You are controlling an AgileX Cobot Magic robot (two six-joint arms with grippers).
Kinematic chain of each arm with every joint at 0, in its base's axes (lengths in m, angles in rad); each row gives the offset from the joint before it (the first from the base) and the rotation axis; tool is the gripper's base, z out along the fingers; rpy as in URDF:
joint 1: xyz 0 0 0.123 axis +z
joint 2: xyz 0 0 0 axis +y
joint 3: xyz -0.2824 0 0.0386 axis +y
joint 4: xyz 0.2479 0 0.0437 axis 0.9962 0 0.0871
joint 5: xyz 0 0 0 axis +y
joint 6: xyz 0.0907 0 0.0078 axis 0.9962 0 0.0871
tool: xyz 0 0 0 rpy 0 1.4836 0
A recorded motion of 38 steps. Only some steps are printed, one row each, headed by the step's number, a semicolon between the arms.
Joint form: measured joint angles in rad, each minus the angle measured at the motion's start. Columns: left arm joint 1, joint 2, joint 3, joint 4, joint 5, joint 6; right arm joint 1, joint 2, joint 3, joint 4, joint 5, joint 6.
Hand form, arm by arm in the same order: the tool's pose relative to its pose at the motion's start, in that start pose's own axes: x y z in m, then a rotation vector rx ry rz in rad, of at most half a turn. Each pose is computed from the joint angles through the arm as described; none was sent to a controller.
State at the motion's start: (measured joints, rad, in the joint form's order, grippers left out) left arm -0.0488 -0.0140 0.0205 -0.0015 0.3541 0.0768; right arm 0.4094 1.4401 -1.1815 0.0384 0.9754 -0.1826
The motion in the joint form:
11: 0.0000 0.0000 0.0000 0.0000 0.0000 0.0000; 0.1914 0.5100 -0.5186 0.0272 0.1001 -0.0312
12: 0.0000 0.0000 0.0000 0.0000 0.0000 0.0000; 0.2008 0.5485 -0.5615 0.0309 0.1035 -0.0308
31: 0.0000 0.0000 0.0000 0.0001 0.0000 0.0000; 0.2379 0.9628 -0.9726 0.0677 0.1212 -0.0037
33: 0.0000 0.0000 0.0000 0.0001 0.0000 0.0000; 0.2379 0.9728 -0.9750 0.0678 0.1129 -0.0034
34: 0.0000 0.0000 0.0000 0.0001 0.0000 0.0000; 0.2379 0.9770 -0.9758 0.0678 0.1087 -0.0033
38: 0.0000 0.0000 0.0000 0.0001 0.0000 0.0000; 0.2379 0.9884 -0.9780 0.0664 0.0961 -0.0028
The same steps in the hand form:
11: 0.0000 0.0000 0.0000 0.0000 0.0000 0.0000; -0.1078 0.0631 0.0875 -0.1121 0.0806 -0.1952
12: 0.0000 0.0000 0.0000 0.0000 0.0000 0.0000; -0.1146 0.0680 0.0953 -0.1188 0.0791 -0.2018
31: 0.0000 0.0000 0.0000 0.0000 0.0000 0.0001; -0.1556 0.0964 0.2026 -0.1648 0.0993 -0.1915
33: 0.0000 0.0000 0.0000 0.0000 0.0000 0.0001; -0.1552 0.0967 0.2071 -0.1644 0.0987 -0.1904
34: 0.0000 0.0000 0.0000 0.0000 0.0000 0.0001; -0.1550 0.0968 0.2090 -0.1641 0.0979 -0.1899
38: 0.0000 0.0000 0.0000 0.0000 0.0000 0.0001; -0.1547 0.0970 0.2143 -0.1621 0.0947 -0.1891

